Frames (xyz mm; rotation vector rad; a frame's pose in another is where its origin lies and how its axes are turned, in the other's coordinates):
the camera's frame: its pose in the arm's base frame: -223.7 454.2 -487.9 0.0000 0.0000 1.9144
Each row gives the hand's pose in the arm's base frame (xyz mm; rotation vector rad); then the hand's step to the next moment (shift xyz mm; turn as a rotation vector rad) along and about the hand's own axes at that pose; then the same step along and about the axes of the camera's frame.
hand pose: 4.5 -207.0 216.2 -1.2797 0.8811 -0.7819
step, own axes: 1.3 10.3 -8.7 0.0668 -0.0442 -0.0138
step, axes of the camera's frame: -1.2 7.9 -11.0 -0.0729 0.0065 0.0353
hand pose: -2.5 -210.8 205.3 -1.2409 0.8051 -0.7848
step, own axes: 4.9 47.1 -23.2 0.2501 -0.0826 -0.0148
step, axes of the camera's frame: -3.2 16.1 -50.1 -0.2570 -0.0216 0.0556
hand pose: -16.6 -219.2 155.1 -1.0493 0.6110 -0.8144
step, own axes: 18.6 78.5 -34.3 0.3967 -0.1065 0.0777
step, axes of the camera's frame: -13.4 -2.2 -86.6 -0.3820 -0.1338 0.1046
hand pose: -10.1 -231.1 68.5 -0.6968 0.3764 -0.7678
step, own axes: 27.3 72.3 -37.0 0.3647 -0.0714 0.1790
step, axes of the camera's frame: -10.7 -32.8 -78.4 -0.3187 -0.2112 0.1549
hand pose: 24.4 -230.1 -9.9 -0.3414 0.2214 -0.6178
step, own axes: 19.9 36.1 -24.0 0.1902 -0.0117 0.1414
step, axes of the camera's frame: -0.2 -29.2 -37.7 -0.1462 -0.1470 0.1154
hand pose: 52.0 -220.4 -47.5 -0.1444 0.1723 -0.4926
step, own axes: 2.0 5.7 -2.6 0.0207 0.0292 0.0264
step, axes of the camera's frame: 2.2 -4.9 -3.8 0.0047 -0.0405 0.0178
